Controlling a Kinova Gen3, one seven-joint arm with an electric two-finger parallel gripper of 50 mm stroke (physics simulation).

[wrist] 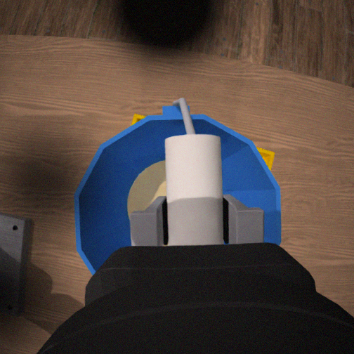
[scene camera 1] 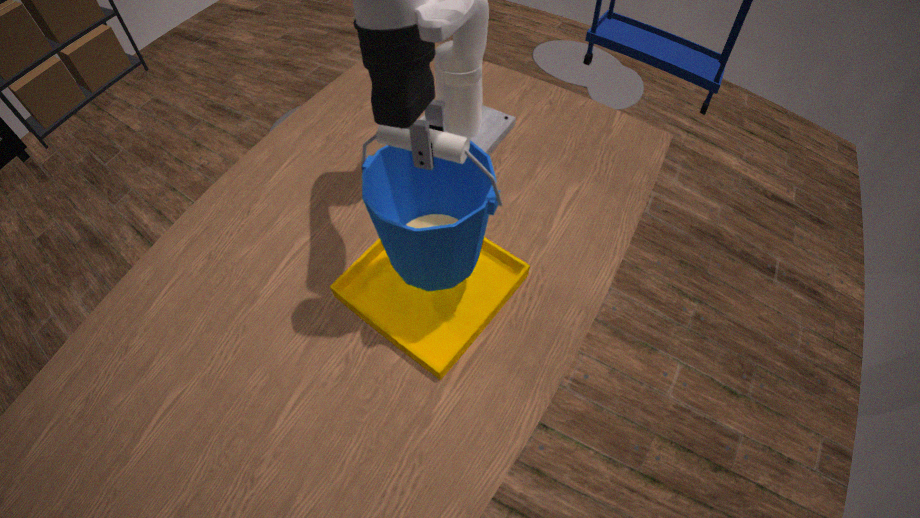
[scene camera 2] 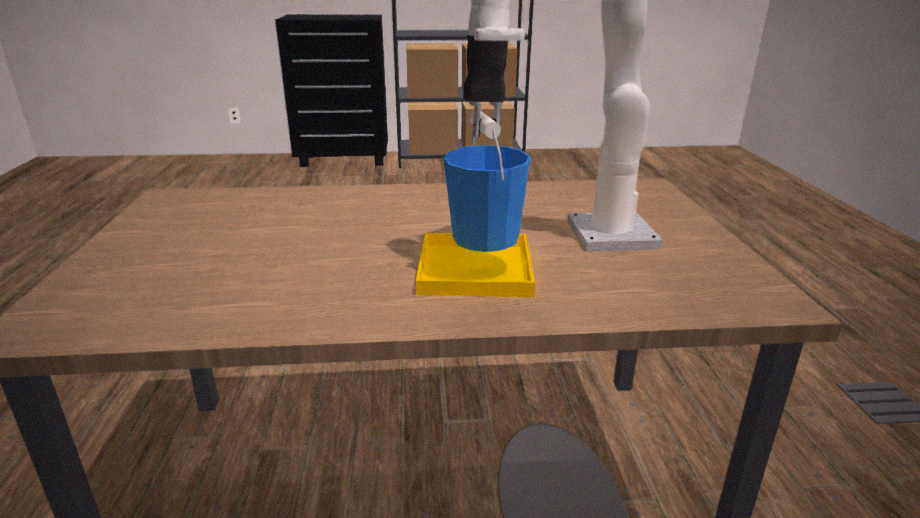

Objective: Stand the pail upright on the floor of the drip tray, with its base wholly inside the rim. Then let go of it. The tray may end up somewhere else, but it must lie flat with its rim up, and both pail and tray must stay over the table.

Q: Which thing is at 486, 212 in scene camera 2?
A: A blue pail.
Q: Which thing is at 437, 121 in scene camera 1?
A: My gripper.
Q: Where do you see a yellow drip tray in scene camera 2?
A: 445, 268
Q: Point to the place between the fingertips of my gripper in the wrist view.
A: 194, 212
